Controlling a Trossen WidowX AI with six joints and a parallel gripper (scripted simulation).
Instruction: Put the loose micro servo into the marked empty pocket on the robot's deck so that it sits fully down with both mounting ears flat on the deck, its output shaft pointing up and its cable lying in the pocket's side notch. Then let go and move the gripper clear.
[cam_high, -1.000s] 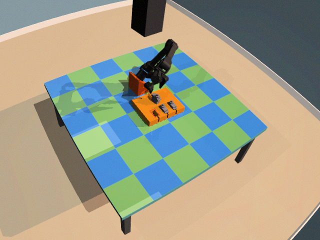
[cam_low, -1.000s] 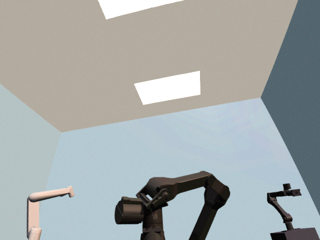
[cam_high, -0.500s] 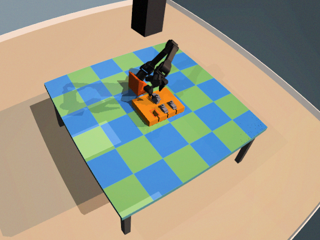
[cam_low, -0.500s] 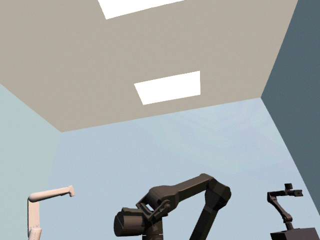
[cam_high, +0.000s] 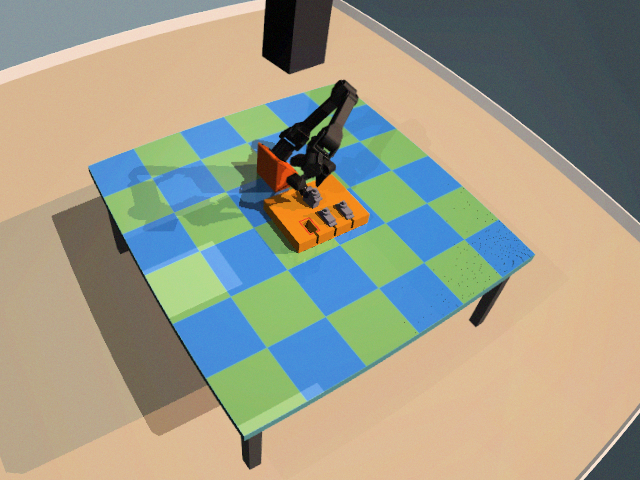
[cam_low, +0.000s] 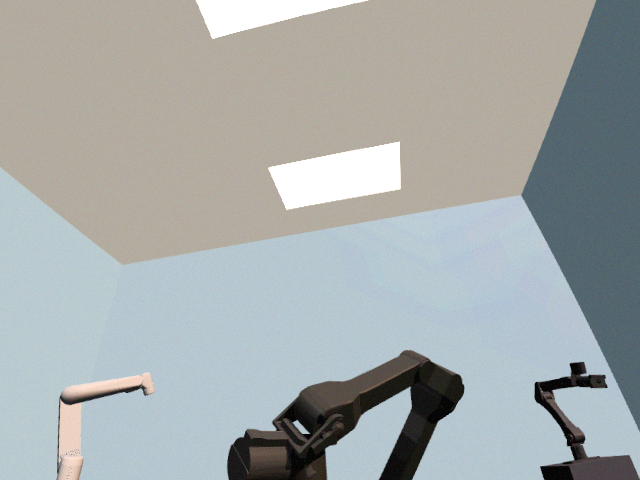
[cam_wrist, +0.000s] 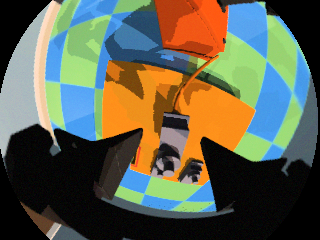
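My gripper tip is now 7 cm above the orange deck and 1 cm to the right of it.
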